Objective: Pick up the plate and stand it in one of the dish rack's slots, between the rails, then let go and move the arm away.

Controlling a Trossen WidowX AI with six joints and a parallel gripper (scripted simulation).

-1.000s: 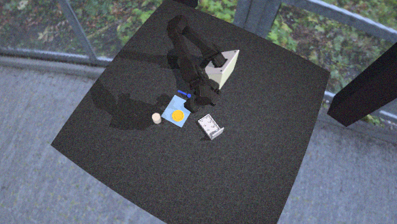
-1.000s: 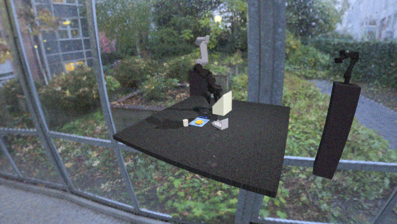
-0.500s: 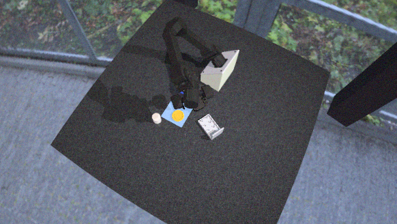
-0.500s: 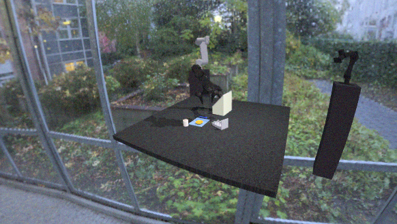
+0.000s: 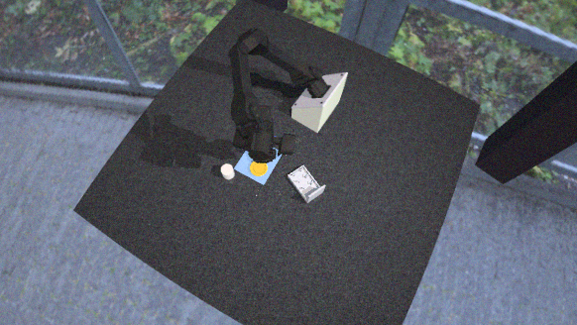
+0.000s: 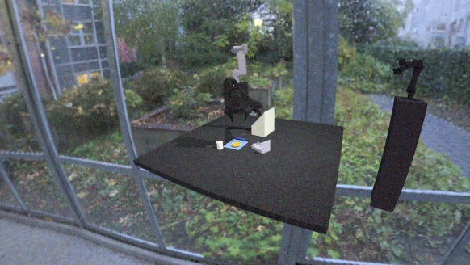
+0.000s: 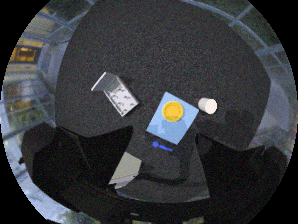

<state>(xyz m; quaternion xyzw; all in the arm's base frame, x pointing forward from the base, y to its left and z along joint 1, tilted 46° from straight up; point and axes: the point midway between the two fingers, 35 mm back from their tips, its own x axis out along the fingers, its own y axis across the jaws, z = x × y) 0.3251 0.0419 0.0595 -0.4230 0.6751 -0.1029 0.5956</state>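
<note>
Right now my gripper tip is 1 cm short of the yellow plate, 3 cm to the left of it and 17 cm above it. The rest, counted from my gripper tip: white cylinder (9 cm ahead, 11 cm to the right, 16 cm below); then light blue mat (2 cm behind, 5 cm to the right, 18 cm below); then dish rack (4 cm behind, 14 cm to the left, 16 cm below).
</note>
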